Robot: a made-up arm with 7 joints.
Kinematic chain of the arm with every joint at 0, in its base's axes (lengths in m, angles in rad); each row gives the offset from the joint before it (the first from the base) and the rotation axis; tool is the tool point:
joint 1: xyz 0 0 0.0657 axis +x
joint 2: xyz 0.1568 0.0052 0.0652 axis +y
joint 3: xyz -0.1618 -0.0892 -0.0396 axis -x
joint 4: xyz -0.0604 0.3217 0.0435 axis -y
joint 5: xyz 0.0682 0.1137 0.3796 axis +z
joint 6: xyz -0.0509 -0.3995 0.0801 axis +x
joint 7: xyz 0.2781 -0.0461 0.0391 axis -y
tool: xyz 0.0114 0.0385 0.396
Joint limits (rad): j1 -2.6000..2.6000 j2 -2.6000..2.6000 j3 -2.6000..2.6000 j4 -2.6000..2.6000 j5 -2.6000..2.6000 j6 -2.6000..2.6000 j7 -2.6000..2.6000
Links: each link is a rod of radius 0.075 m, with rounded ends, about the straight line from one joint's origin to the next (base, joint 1, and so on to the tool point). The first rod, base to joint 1, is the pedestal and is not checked.
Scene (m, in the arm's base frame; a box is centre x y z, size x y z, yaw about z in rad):
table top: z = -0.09
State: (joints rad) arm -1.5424 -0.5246 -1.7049 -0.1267 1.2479 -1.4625 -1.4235
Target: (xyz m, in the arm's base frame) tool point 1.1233 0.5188 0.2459
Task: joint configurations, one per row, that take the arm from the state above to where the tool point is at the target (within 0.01 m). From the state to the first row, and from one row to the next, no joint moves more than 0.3 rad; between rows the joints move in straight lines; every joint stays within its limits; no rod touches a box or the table.
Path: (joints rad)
1: -1.5595 -0.2482 -1.6442 -0.1942 1.2714 -1.4787 -1.5180
2: -1.5765 0.0282 -1.5835 -0.2617 1.2949 -1.4948 -1.6125
3: -1.5936 0.3045 -1.5229 -0.3291 1.3183 -1.5110 -1.7069
4: -1.6107 0.5809 -1.4622 -0.3966 1.3418 -1.5272 -1.8014

